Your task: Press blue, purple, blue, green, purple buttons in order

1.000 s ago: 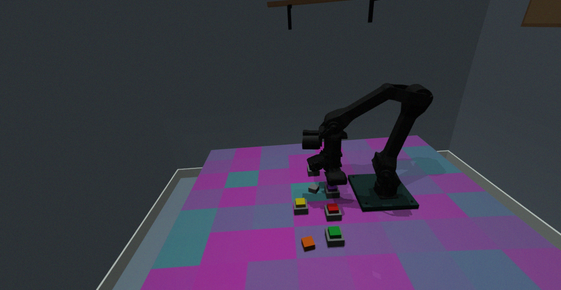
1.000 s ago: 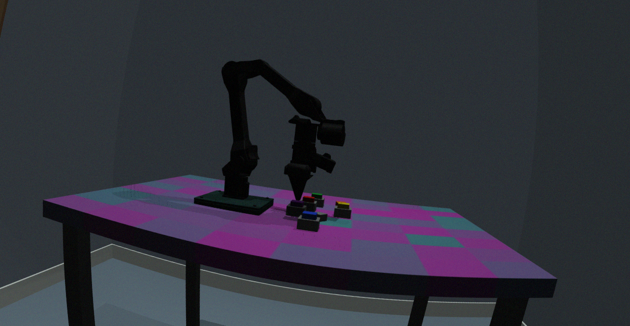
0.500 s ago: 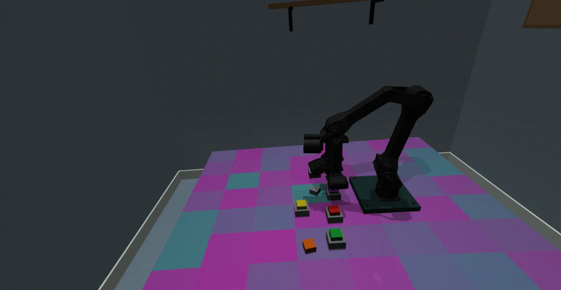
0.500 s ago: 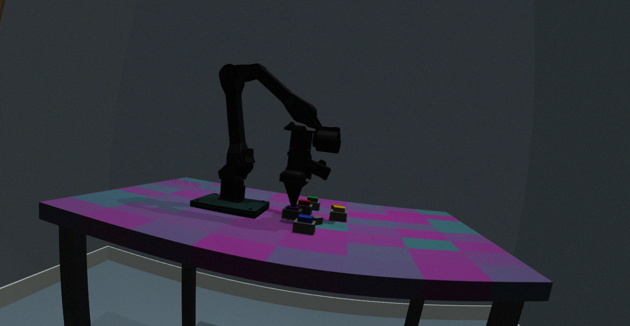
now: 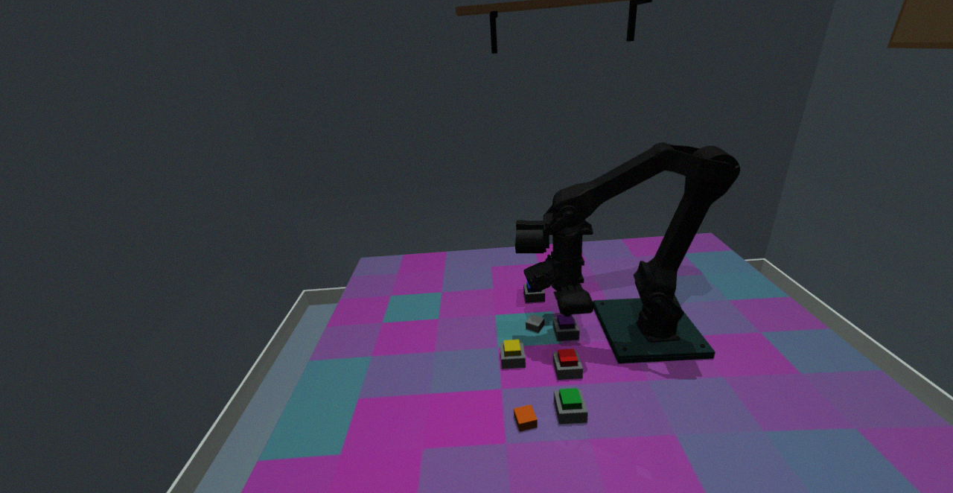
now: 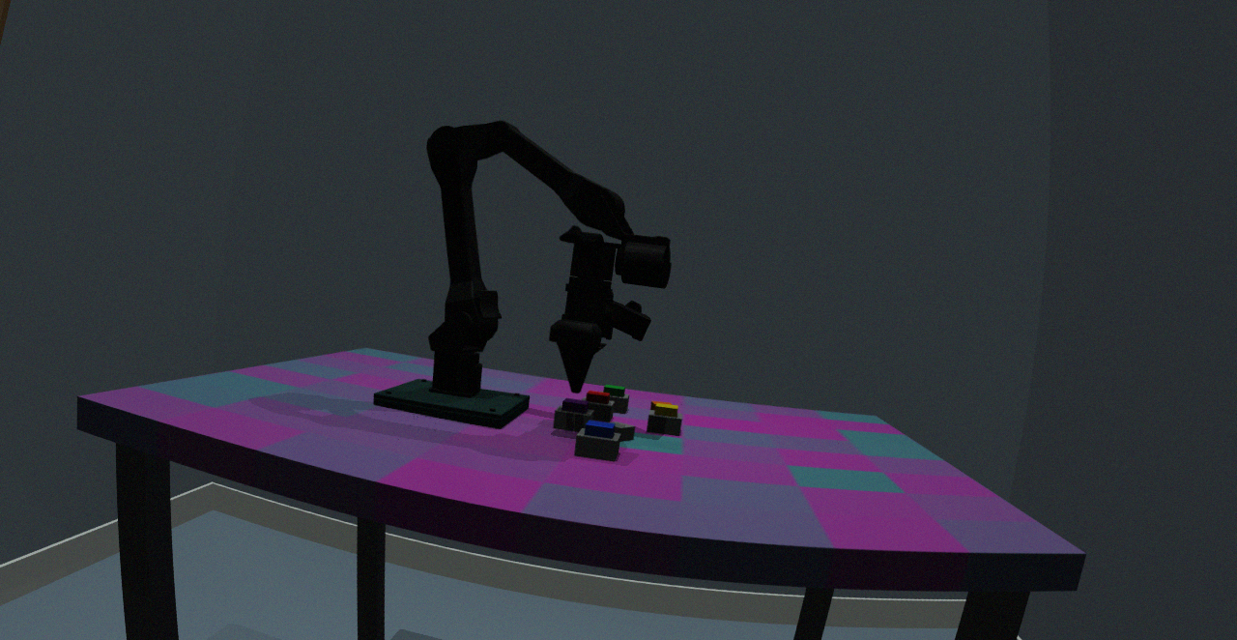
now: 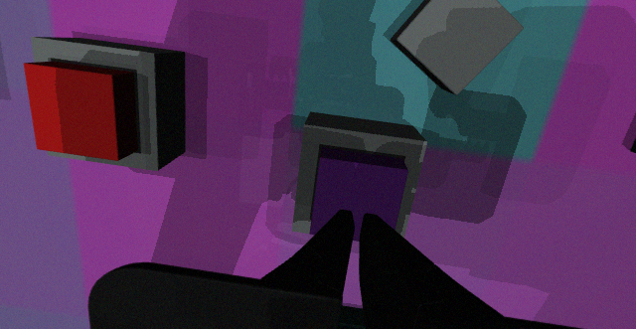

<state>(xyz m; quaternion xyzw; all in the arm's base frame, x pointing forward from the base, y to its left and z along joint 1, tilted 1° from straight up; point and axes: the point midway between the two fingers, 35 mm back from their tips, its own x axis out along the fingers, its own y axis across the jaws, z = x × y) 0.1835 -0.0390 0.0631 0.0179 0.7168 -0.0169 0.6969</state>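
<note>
Now: gripper tip 20 mm above the purple button. From my gripper tip the other things lie so: yellow button: 130 mm ahead, 60 mm to the left, 20 mm below; then grey block: 60 mm ahead, 40 mm below, 30 mm to the right; then red button: 110 mm to the left, 30 mm ahead, 20 mm below.
</note>
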